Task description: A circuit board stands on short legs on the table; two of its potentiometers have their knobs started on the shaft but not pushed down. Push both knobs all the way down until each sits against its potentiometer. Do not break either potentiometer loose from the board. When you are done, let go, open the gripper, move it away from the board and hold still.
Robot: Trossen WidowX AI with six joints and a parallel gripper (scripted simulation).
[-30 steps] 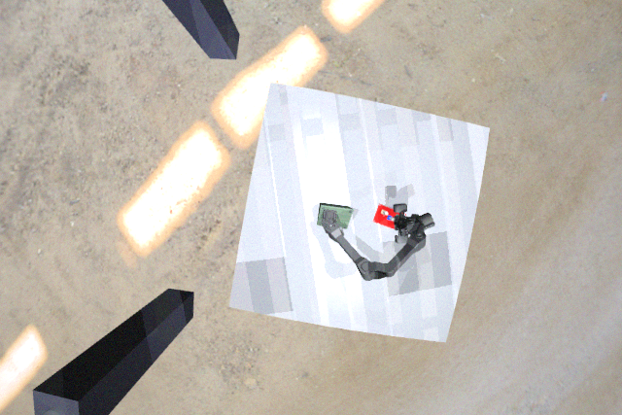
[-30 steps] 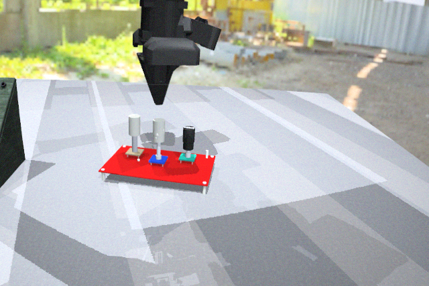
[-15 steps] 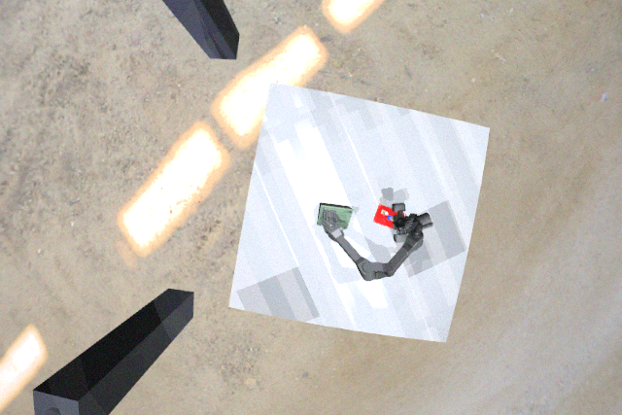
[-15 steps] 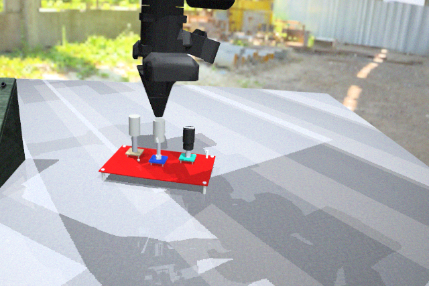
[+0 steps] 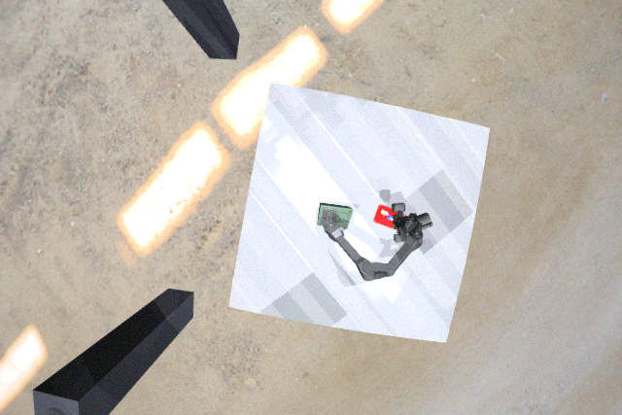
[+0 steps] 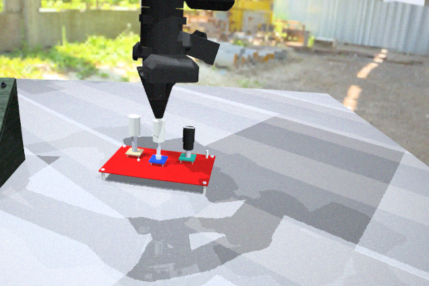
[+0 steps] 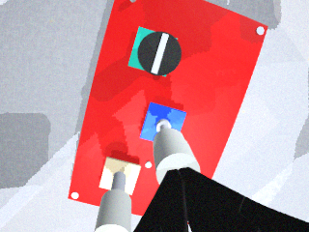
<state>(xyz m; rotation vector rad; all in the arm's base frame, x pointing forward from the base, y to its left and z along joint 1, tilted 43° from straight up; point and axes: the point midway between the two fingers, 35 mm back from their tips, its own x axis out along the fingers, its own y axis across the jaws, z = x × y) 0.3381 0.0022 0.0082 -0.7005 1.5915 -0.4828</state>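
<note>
Right now my gripper tip is 20 mm above the grey knob. Round my gripper tip: blue potentiometer 40 mm below; then black knob 50 mm ahead, 30 mm below, 10 mm to the left; then teal potentiometer 50 mm ahead, 40 mm below, 10 mm to the left.
</note>
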